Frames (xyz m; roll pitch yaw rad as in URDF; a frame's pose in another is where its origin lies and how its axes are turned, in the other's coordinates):
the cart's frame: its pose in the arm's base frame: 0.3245 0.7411 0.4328 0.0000 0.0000 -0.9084
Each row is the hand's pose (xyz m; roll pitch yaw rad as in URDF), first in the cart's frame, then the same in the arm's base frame.
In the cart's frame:
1: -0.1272 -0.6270 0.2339 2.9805 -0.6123 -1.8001
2: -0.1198 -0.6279 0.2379 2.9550 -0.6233 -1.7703
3: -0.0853 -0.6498 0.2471 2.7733 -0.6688 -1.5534
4: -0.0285 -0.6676 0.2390 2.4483 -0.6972 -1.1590
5: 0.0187 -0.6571 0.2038 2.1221 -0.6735 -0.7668
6: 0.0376 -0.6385 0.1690 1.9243 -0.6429 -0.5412
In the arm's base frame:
1: -0.2481 0.4558 0.6667 2.9805 -0.6123 -2.7085
2: -0.2443 0.4494 0.6707 2.9550 -0.6233 -2.6787
3: -0.2403 0.4087 0.6799 2.7733 -0.6688 -2.4618
4: -0.2194 0.3530 0.6718 2.4483 -0.6972 -2.0674
5: -0.1821 0.3222 0.6366 2.1221 -0.6735 -1.6752
6: -0.1558 0.3188 0.6018 1.9243 -0.6429 -1.4496

